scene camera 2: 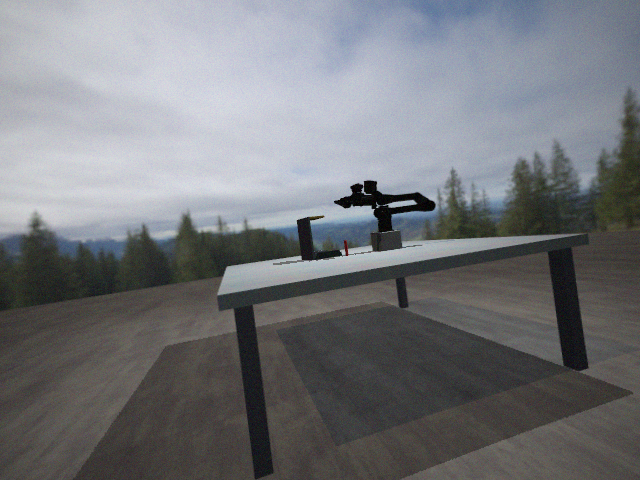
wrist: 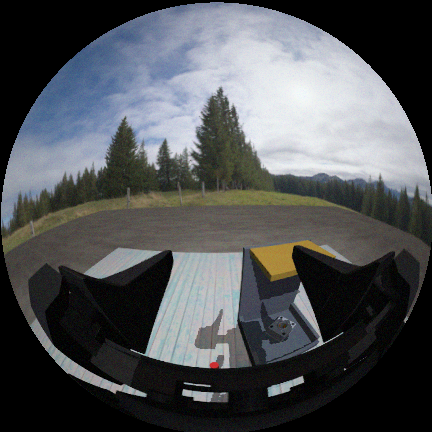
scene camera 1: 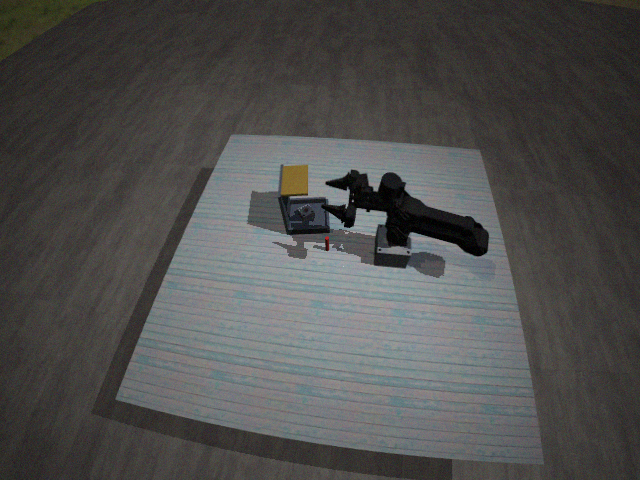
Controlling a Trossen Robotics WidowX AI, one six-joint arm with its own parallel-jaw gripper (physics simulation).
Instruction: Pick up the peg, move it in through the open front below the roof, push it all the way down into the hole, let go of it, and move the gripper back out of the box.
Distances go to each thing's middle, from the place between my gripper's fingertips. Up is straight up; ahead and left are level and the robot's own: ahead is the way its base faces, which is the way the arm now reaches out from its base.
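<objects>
The back wall of box [wrist: 258,296] is 15 cm ahead of my hand, 17 cm below it and 13 cm to the right of it. I see the box [scene camera 1: 319,224] too, and that is 18 cm below my hand, 7 cm ahead of it and 13 cm to the right of it. As for the yellow roof [scene camera 1: 295,178], it sits 13 cm to the right of my hand, 10 cm ahead of it and 7 cm below it.
</objects>
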